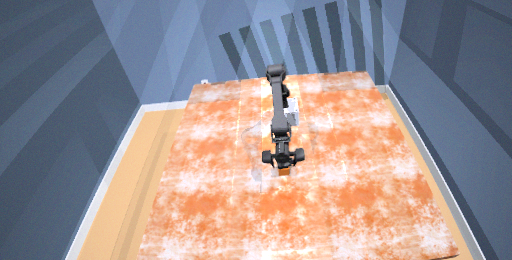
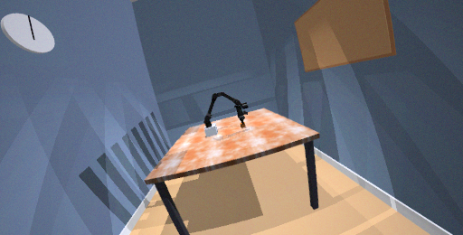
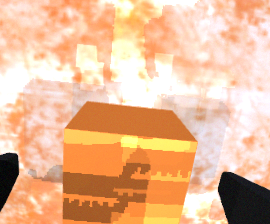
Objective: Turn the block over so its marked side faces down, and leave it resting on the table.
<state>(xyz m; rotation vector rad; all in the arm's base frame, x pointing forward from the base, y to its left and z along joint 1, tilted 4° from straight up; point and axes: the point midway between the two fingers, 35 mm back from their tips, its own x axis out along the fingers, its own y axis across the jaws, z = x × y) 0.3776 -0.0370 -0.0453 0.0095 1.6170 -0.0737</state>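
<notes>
Now: the orange block 2 cm below my gripper tip and 2 cm behind it.
</notes>
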